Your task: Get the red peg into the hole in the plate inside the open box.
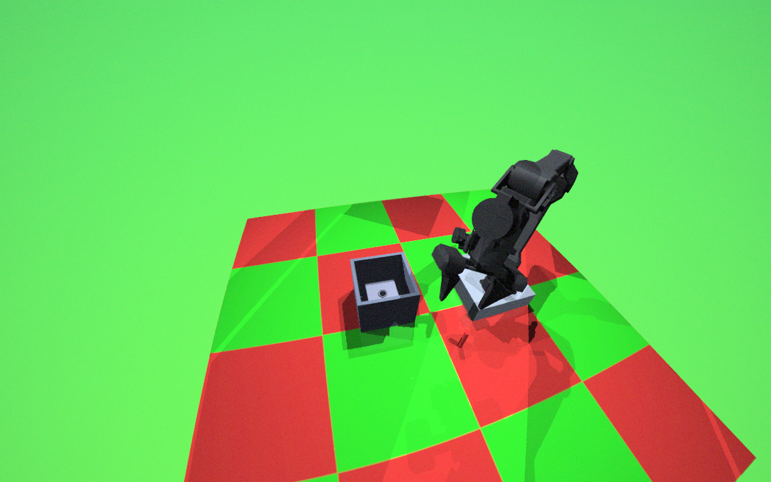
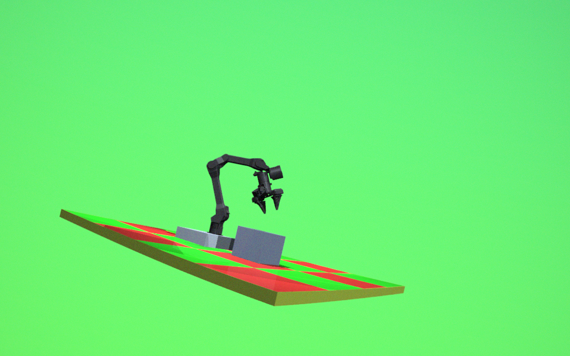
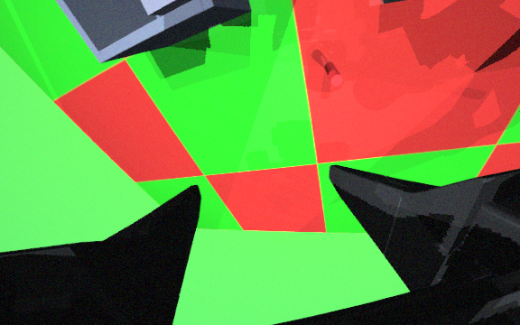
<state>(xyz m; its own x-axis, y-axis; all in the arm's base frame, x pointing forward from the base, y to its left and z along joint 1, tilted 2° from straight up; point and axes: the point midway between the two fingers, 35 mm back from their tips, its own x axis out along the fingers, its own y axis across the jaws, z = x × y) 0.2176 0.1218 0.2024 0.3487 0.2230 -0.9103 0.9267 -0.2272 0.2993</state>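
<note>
Right now my gripper tip is 19 cm to the left of the plate, 19 cm above it and 11 cm short of it.
</note>
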